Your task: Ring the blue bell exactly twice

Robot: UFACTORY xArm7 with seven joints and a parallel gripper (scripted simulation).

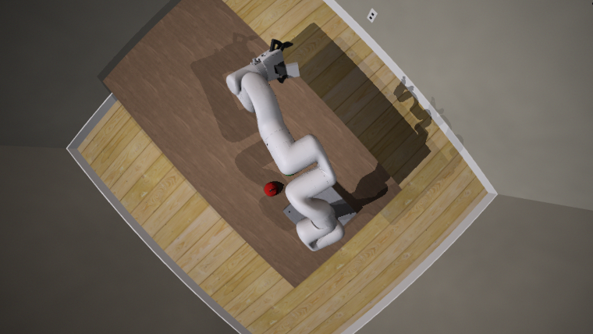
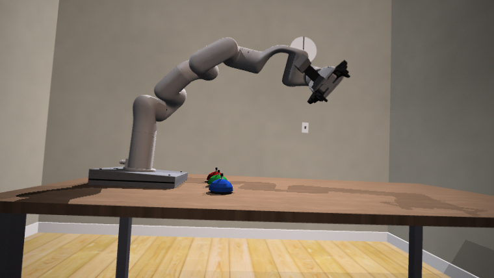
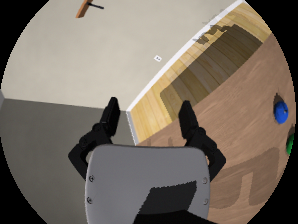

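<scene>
The blue bell is 340 mm behind my hand, 130 mm to the left of it and 310 mm below it. Also, from my hand: red bell 410 mm behind, 440 mm to the left, 310 mm below; then green bell 370 mm behind, 290 mm to the left, 310 mm below.
</scene>
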